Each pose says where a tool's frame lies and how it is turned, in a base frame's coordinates. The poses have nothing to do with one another.
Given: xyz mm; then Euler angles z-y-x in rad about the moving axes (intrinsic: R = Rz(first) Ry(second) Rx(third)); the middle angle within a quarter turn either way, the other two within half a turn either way.
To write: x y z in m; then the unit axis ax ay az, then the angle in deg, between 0 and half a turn. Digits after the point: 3 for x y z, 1 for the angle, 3 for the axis.
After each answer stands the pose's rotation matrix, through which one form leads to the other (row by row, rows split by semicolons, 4 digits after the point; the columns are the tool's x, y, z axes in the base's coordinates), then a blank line. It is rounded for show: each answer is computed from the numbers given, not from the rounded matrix.
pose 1, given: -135, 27, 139, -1.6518, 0.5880, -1.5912
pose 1, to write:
-0.135, 0.027, 0.139, -0.395, 0.805, -0.443, 105.4
-0.0673 0.0245 0.9974; -0.8293 0.5544 -0.0696; -0.5547 -0.8319 -0.0170

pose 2, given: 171, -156, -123, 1.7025, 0.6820, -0.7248
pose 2, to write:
0.171, -0.156, -0.123, -0.523, -0.052, 0.851, 121.1
-0.1019 -0.6873 -0.7192; 0.7696 -0.5126 0.3807; -0.6303 -0.5147 0.5812

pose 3, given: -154, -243, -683, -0.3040, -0.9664, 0.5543
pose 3, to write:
-0.154, -0.243, -0.683, 0.338, -0.941, -0.006, 61.1
0.5422 -0.1587 -0.8251; -0.1701 0.9409 -0.2928; 0.8228 0.2991 0.4832

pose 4, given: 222, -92, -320, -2.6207, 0.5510, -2.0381
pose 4, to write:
0.222, -0.092, -0.320, -0.078, 0.886, -0.457, 138.6
-0.7390 0.1812 0.6489; -0.4240 0.6233 -0.6570; -0.5235 -0.7607 -0.3838

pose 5, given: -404, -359, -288, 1.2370, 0.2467, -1.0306
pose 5, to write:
-0.404, -0.359, -0.288, -0.619, -0.264, 0.740, 96.1
0.3177 -0.5545 -0.7691; 0.9162 -0.0294 0.3996; -0.2442 -0.8316 0.4987

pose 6, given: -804, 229, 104, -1.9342, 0.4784, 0.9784
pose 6, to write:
-0.804, 0.229, 0.104, 0.470, -0.280, -0.837, 133.4
-0.3156 0.3861 -0.8668; -0.8298 -0.5554 0.0546; -0.4604 0.7365 0.4957

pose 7, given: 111, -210, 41, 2.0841, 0.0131, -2.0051
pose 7, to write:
0.111, -0.210, 0.041, -0.444, -0.753, 0.485, 149.1
-0.4910 0.3724 -0.7875; 0.8711 0.1963 -0.4503; -0.0131 -0.9071 -0.4207

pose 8, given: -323, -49, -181, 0.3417, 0.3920, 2.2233
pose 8, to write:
-0.323, -0.049, -0.181, 0.958, 0.264, -0.110, 125.5
0.8707 0.4895 0.0477; 0.3097 -0.4704 -0.8264; -0.3820 0.7343 -0.5611

